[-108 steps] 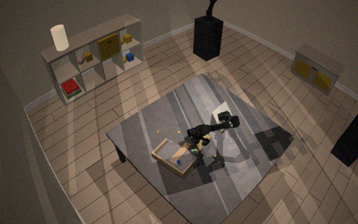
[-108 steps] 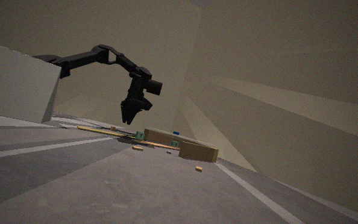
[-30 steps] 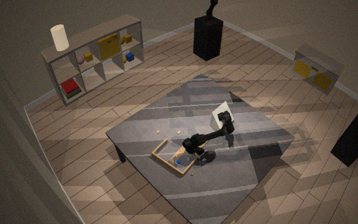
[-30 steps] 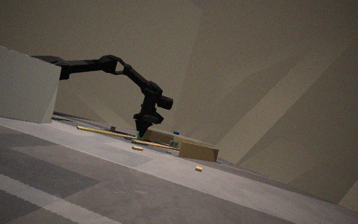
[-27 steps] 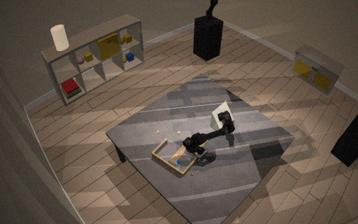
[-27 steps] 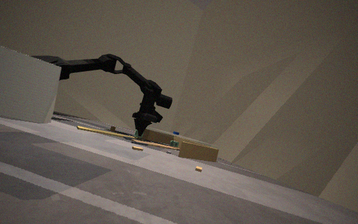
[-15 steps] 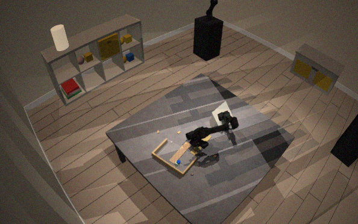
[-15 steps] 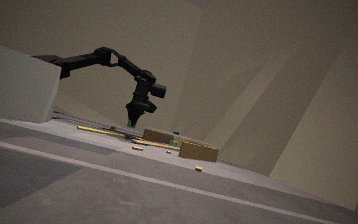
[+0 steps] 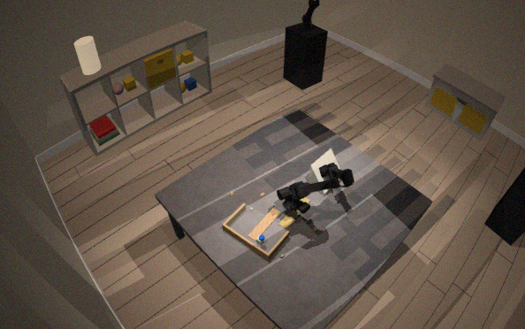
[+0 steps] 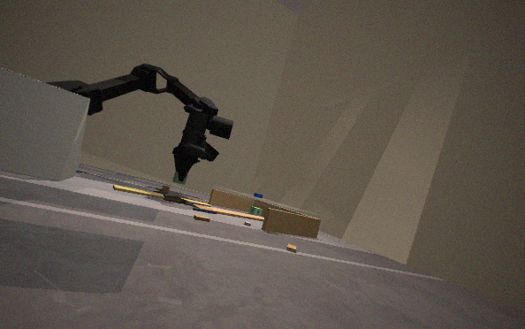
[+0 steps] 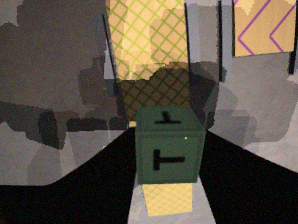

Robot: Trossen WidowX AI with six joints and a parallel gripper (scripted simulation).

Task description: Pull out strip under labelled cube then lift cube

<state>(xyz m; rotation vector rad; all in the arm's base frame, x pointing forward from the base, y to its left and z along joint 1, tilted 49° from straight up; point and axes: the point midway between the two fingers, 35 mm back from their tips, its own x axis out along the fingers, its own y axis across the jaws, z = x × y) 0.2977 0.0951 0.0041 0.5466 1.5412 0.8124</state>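
Right now my gripper tip is 50 mm above the yellow cross-hatched strip and 20 mm past it. The rest, counted from my gripper tip: blue piece 270 mm ahead, 40 mm to the left, 10 mm above.
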